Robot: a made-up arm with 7 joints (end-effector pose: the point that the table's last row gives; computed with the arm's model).
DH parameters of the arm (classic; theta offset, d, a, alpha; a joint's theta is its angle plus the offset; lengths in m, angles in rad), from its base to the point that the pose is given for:
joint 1: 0 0.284 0 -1.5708
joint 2: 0 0 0 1.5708
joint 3: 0 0.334 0.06 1.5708
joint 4: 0 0 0.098 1.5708
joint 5: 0 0.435 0 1.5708
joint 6: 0 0 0.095 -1.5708
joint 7: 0 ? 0 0
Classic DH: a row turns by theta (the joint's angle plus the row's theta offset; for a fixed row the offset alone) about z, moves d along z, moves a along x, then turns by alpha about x.
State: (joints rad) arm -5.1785 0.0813 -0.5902 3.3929 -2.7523 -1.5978 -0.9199
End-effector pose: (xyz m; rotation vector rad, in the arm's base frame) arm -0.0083 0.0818 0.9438 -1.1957 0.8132 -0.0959
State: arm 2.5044 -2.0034 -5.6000 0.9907 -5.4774 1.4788 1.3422
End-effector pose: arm -0.0750 -0.4339 0.5831 -1.0830 -1.6435 0.4624
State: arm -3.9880 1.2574 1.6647 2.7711 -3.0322 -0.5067 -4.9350
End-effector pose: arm -0.6909 0.3625 0.5642 0.2463 -1.2275 -0.2063
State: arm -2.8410 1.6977 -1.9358 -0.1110 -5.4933 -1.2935 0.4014
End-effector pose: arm -0.0103 0.1699 0.4627 -0.3072 -0.5089 -2.5632
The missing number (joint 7, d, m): 0.122
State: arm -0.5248 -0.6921 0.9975 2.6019 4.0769 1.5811 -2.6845
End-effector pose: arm -0.3102 0.2972 1.0751 1.1048 0.2508 -1.1040
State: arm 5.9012 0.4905 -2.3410 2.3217 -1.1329 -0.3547 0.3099
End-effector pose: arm 0.1096 -0.3907 1.0574 0.7298 0.0975 -0.4258
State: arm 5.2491 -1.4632 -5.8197 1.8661 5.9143 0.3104 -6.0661
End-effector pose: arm -0.0652 0.6434 0.8534 0.2904 0.3239 1.9666
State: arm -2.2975 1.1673 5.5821 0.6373 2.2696 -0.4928 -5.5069
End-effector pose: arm -0.2524 0.1918 0.0698 -1.9063 -0.4236 -0.5895
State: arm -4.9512 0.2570 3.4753 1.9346 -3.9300 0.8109 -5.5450
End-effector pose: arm 0.1133 -0.3872 1.0478 -0.2065 0.7151 -1.2210
